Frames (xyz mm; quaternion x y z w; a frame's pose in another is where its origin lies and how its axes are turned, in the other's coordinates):
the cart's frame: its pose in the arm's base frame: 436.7 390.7 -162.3 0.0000 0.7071 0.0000 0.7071
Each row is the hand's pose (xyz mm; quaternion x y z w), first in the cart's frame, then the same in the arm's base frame.
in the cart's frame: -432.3 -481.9 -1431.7 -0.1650 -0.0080 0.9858 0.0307
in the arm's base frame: -995.0 -91.2 270.0 0.5804 0.0161 0.8137 0.0274
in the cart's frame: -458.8 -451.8 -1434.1 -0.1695 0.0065 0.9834 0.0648
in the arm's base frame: -997.4 -61.1 296.5 0.5755 0.0504 0.8152 0.0412
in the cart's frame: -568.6 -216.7 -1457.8 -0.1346 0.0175 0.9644 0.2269
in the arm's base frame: -1021.1 174.0 406.3 0.5868 0.1728 0.7771 0.1481
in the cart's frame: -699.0 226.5 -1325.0 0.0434 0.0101 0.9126 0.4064
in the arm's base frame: -888.3 617.2 536.7 0.6760 0.2945 0.6146 0.2802
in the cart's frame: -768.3 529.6 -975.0 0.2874 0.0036 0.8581 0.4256
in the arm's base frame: -538.3 920.3 606.0 0.8100 0.3035 0.4035 0.2984
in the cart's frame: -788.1 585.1 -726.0 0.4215 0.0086 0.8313 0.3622
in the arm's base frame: -289.3 975.8 625.8 0.8859 0.2622 0.2898 0.2500
